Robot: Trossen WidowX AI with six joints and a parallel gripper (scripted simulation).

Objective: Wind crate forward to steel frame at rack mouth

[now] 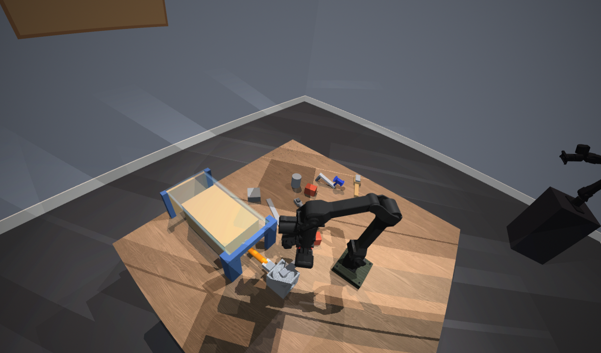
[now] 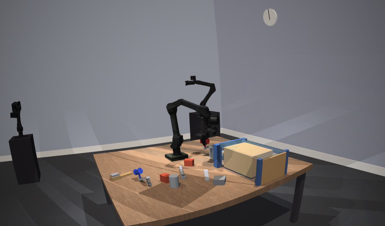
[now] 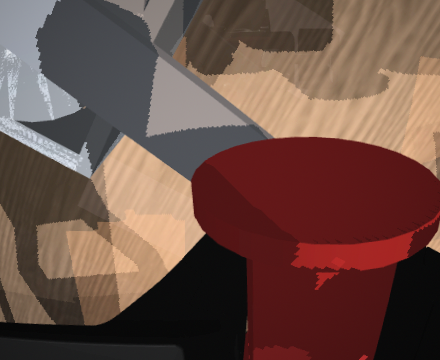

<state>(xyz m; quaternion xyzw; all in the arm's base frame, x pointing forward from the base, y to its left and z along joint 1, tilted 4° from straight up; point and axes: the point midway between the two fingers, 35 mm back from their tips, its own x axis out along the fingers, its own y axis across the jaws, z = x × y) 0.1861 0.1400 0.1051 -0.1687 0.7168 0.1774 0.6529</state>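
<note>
The winch handle lies 40 mm to the left of my gripper tip, 10 mm below it and 10 mm ahead of it. The rest, counted from my gripper tip: red knob: 20 mm above; grey winch: 90 mm to the left, 80 mm below; blue frame: 180 mm ahead, 90 mm to the left, 10 mm below.
</note>
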